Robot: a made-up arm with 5 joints.
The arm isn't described. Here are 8 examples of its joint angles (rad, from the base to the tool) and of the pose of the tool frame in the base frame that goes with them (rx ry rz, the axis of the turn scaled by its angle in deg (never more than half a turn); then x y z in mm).
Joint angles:
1: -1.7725 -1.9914 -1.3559 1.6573 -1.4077
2: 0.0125 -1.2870 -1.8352 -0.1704 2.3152
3: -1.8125 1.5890 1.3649 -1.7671 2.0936
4: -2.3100 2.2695 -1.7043 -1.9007 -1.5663
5: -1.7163 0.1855 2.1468 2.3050 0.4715
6: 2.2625 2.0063 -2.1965 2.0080 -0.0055
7: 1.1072 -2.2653 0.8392 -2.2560 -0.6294
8: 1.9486 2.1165 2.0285 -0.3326 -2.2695
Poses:
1: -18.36 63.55 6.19 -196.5 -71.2 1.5
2: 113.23 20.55 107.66 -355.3 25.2 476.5
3: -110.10 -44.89 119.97 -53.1 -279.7 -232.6
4: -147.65 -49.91 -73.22 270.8 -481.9 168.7
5: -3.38 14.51 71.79 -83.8 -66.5 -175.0
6: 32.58 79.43 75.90 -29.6 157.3 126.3
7: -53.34 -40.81 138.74 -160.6 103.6 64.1
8: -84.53 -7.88 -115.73 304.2 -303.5 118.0
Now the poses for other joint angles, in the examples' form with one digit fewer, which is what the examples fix.
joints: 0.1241 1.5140 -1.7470 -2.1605 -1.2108
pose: 56.0 -68.5 31.8 -413 234 152
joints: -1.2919 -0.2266 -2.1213 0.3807 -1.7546
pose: 30.4 154.9 51.3 -60 6 456
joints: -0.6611 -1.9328 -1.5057 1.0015 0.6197
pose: -84.9 44.9 -125.0 -426 -189 99
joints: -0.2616 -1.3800 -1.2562 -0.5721 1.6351
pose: -80.2 -48.2 -89.6 -256 -207 337
